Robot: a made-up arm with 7 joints.
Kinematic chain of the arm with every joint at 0, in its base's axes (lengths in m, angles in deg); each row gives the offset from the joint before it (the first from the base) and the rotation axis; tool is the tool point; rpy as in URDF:
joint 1: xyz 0 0 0.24 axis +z
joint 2: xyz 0 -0.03 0.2 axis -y
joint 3: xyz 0 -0.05 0.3 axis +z
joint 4: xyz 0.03 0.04 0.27 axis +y
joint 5: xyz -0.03 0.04 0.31 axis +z
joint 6: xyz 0 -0.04 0.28 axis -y
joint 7: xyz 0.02 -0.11 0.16 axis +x
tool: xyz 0 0 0 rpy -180 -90 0
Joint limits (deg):
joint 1: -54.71..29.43
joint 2: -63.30..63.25
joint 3: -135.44..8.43
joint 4: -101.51..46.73
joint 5: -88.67..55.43
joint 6: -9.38..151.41
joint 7: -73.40..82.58
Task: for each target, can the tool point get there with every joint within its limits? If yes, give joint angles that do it. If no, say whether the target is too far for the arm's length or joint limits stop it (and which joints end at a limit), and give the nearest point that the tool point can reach.
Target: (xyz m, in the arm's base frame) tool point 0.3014 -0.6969 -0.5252
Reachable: no: joint limits stop it (at a limit: joint 1, joint 2, joint 3, joint 5) | nearest point 0.4510 -0.3465 0.0652 | short by 0.703 m
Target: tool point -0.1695 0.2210 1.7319
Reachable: yes | joints -46.90 16.93 -3.41 21.37 -69.51 41.90 -58.27
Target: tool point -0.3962 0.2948 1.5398
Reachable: yes | joints -36.95 -1.21 -5.12 -32.25 -46.85 34.23 35.77
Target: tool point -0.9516 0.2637 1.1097
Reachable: yes | joints -9.90 33.94 -22.03 -27.92 -27.63 49.74 -31.95
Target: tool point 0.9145 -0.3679 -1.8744
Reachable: no: too far | nearest point 0.5565 -0.2239 0.0466 | short by 1.959 m
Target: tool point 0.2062 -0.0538 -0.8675
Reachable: no: joint limits stop it (at a limit: joint 2, joint 3, joint 4, joint 5) | nearest point 0.5120 -0.1336 0.0371 | short by 0.958 m
